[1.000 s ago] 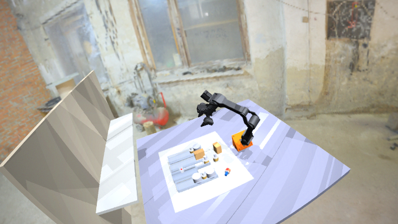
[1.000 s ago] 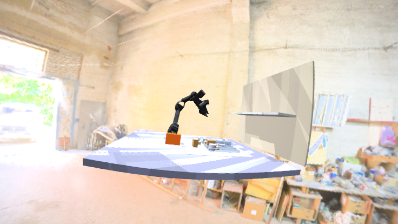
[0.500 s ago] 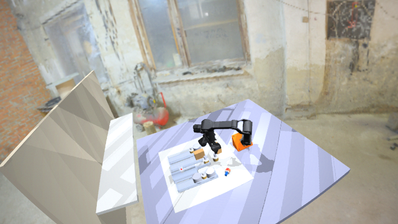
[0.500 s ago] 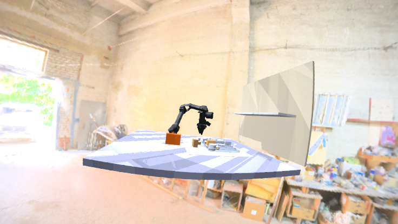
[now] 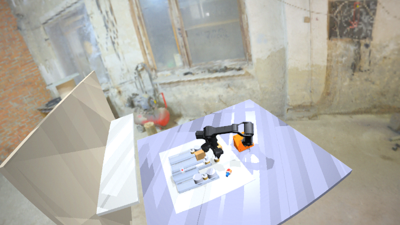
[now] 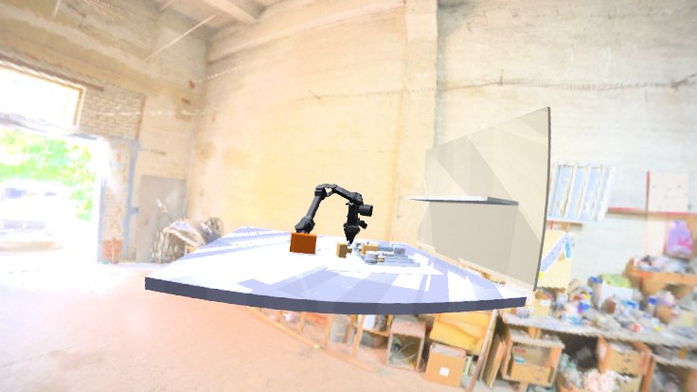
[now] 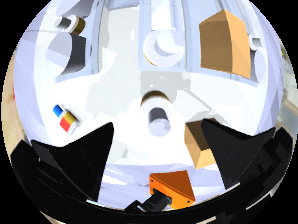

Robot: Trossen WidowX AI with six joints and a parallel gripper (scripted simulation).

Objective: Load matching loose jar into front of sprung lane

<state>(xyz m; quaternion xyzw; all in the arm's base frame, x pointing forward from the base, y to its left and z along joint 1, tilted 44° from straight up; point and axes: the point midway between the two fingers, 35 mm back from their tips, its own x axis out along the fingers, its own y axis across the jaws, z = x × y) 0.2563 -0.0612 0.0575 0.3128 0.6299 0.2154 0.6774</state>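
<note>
Now: the tan box 8 cm to the right of my gripper tip, 6 cm behind it and 3 cm below it. From my gripper tip the other things lie so: grey lane rack (22 cm ahead, 4 cm below, 1 cm to the right).
</note>
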